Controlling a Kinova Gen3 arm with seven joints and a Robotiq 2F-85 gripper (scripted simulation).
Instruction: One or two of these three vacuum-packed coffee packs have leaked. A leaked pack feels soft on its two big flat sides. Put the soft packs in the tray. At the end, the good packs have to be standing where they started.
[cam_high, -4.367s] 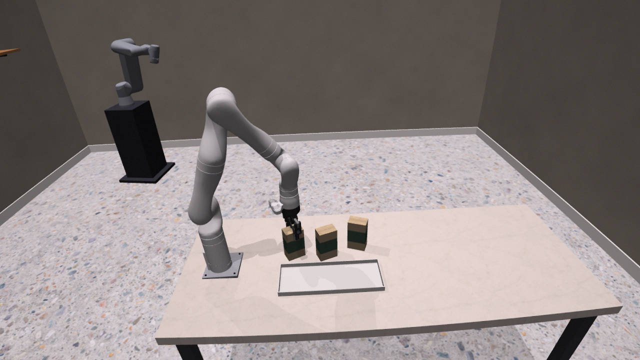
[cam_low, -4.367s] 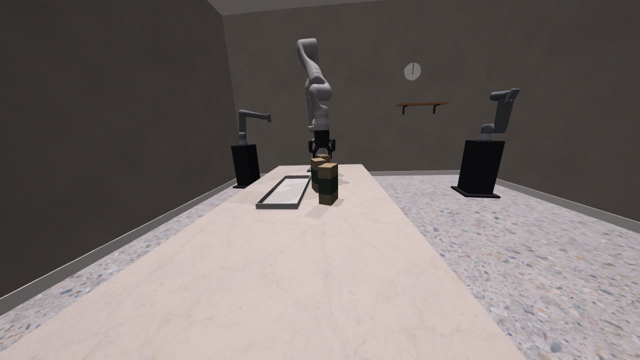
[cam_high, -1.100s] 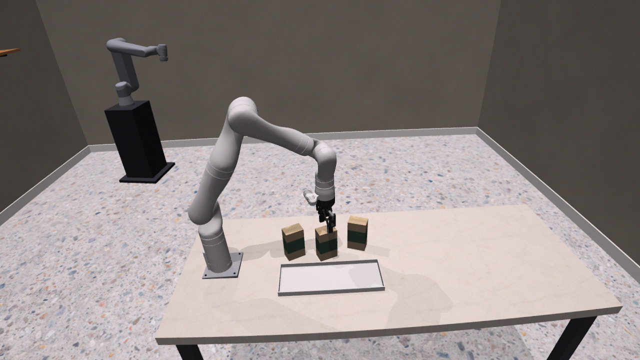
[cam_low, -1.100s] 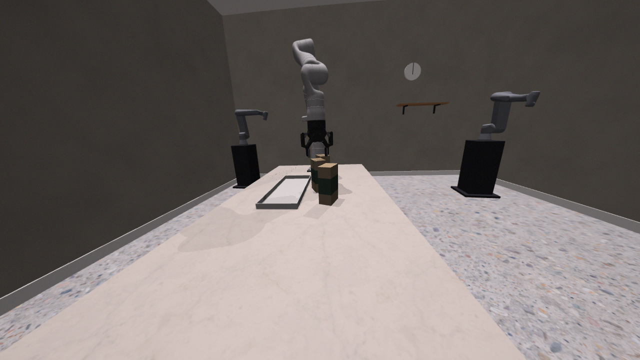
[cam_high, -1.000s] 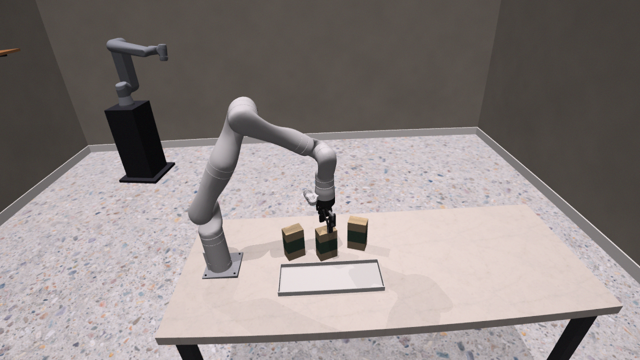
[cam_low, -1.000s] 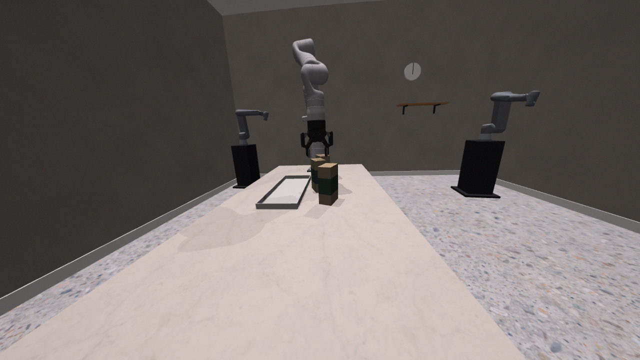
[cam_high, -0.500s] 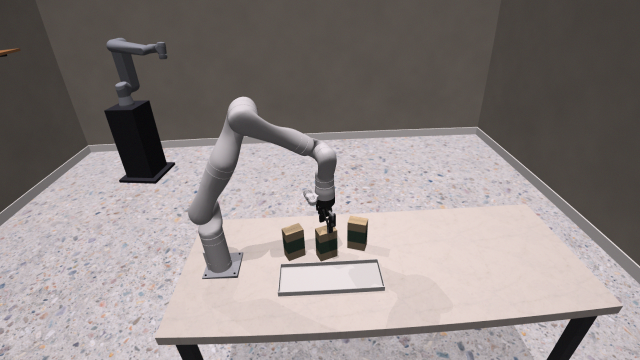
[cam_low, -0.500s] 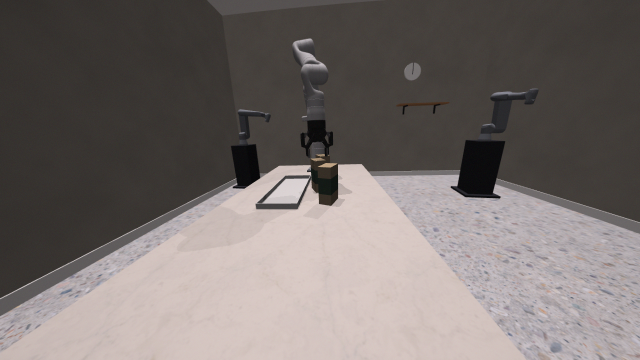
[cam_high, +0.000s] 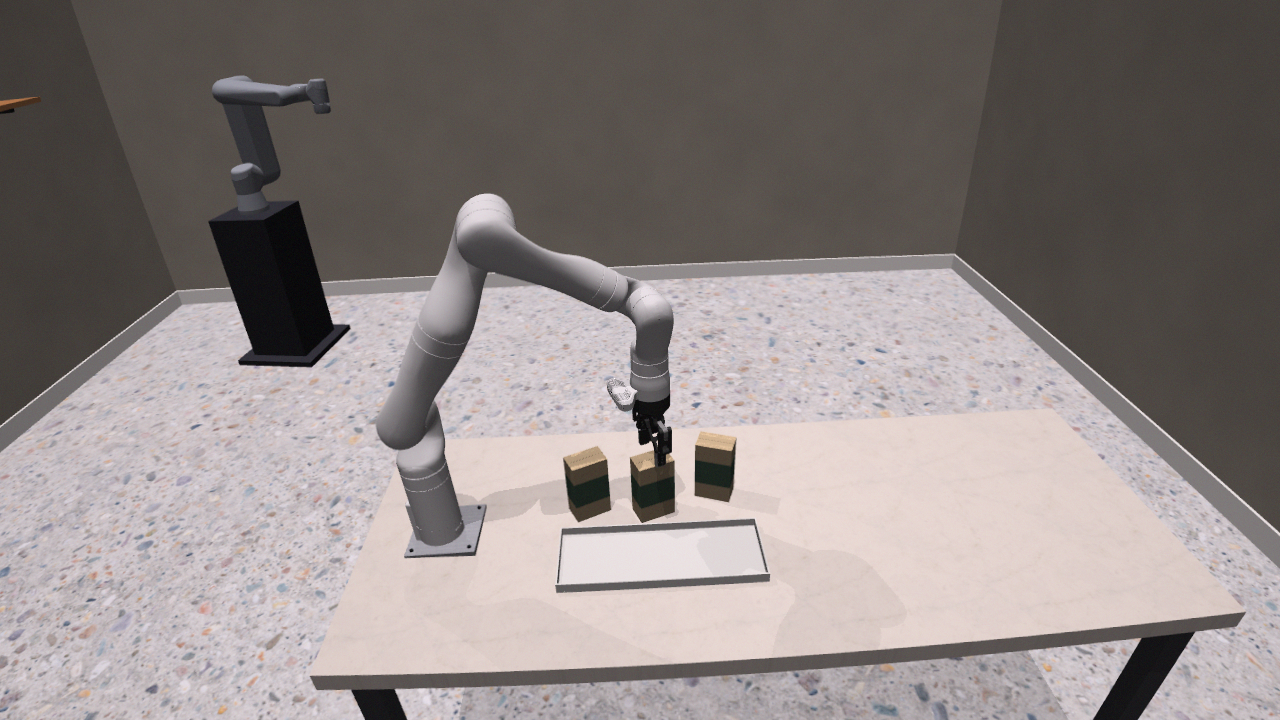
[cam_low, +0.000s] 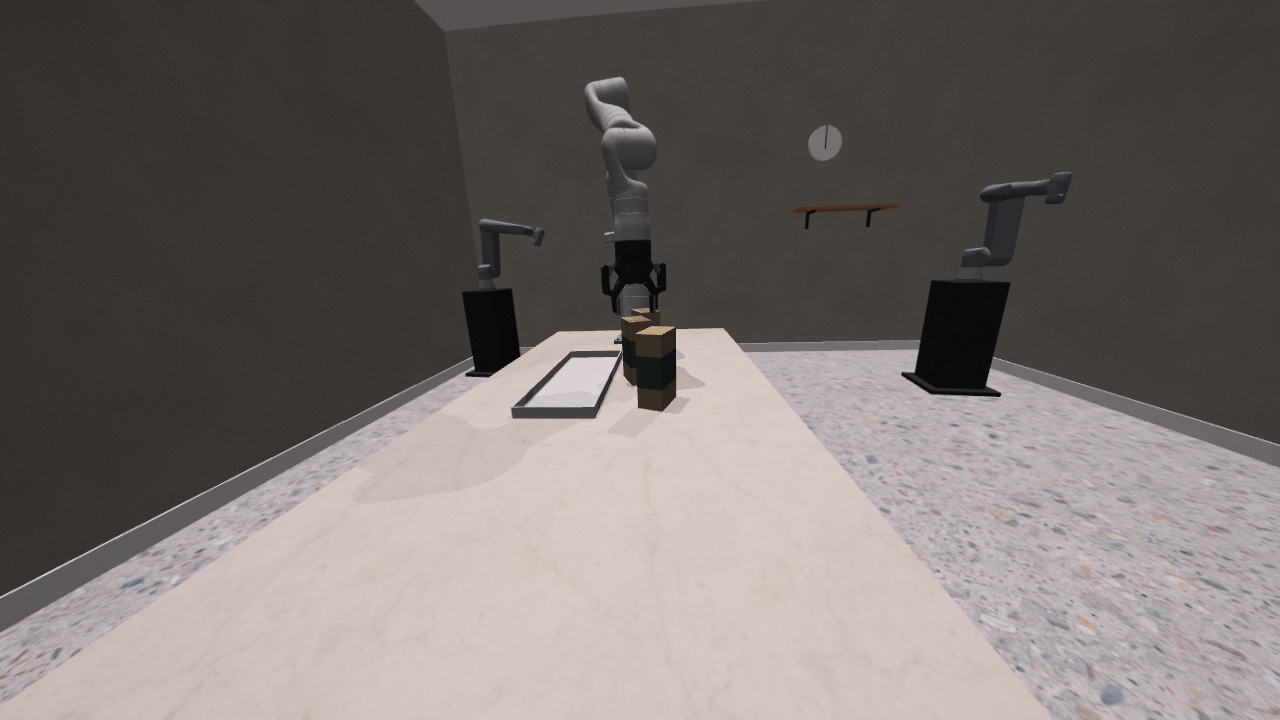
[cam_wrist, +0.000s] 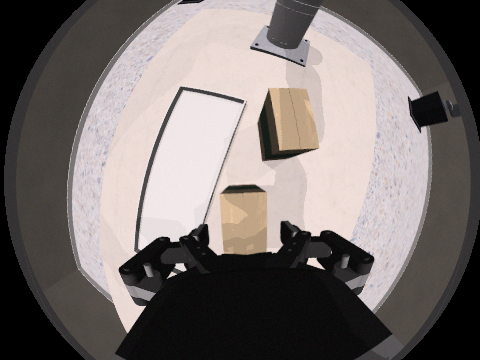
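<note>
Right now my hand is 16 cm above the grey-rimmed white tray, 13 cm to the left of it and 3 cm short of it.
</note>
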